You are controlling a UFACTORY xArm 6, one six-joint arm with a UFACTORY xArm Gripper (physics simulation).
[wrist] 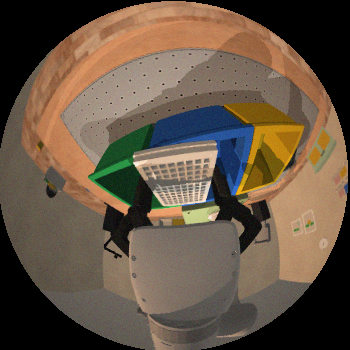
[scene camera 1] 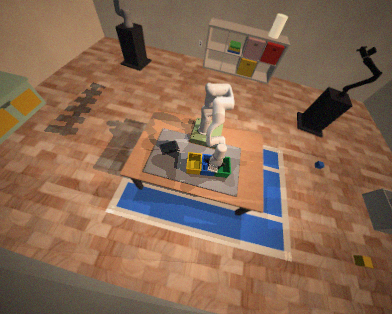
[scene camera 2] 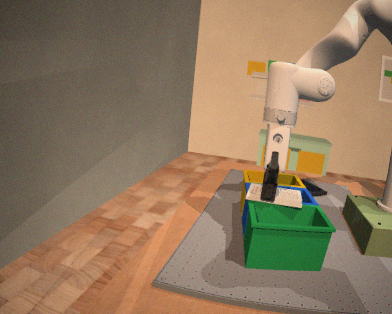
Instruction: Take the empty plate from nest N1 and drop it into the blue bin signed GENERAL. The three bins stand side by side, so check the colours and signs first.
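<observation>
The pale gridded plate [scene camera 1: 212, 169] [scene camera 2: 292, 197] [wrist: 177, 170] is held between the fingers of my gripper [scene camera 2: 269, 196] [wrist: 178, 176], slightly tilted in scene camera 2. It is over the blue bin [scene camera 2: 246, 220] [wrist: 200, 120], at about rim height or a little above. In the wrist view its left side overlaps the edge of the green bin [scene camera 1: 226, 172] [scene camera 2: 285, 250] [wrist: 122, 152]. The yellow bin [scene camera 1: 194, 171] [scene camera 2: 251, 177] [wrist: 275, 150] stands on the blue bin's other side. No bin signs are readable. Nest N1 cannot be identified.
The bins stand side by side on a grey perforated board [scene camera 1: 162, 170] [scene camera 2: 200, 275] [wrist: 150, 70] on the wooden table [scene camera 1: 252, 142]. A dark, low object [scene camera 1: 169, 147] [scene camera 2: 316, 188] lies beyond the yellow bin. The arm stands on a green base [scene camera 1: 197, 134] [scene camera 2: 372, 230].
</observation>
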